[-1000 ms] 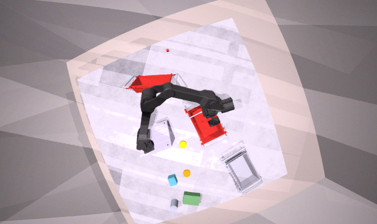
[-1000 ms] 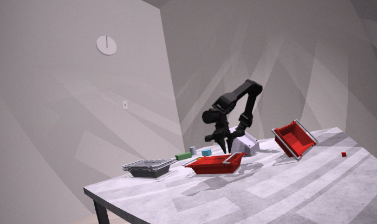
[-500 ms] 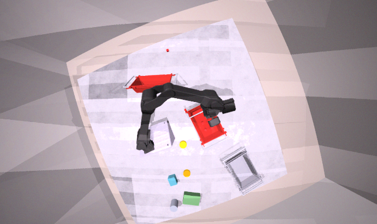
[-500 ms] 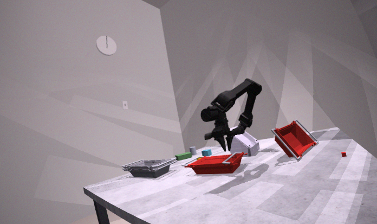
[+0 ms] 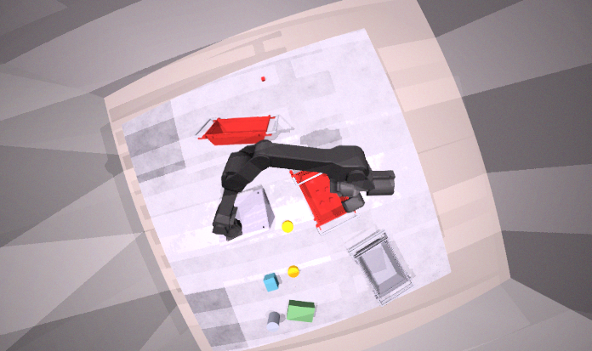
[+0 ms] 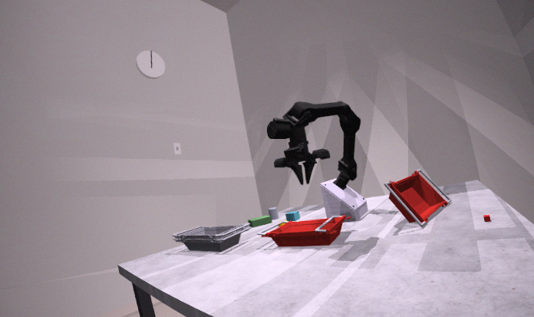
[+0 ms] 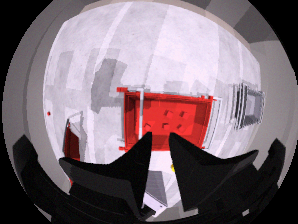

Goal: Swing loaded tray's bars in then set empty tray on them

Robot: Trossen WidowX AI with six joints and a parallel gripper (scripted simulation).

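The red tray lies 25 cm behind my gripper tip, 34 cm to the left of it and 14 cm below it. Round my gripper tip: green block (38 cm behind, 53 cm to the right, 19 cm below); then small red cube (7 cm behind, 51 cm to the left, 20 cm below); then blue cube (43 cm behind, 33 cm to the right, 19 cm below).
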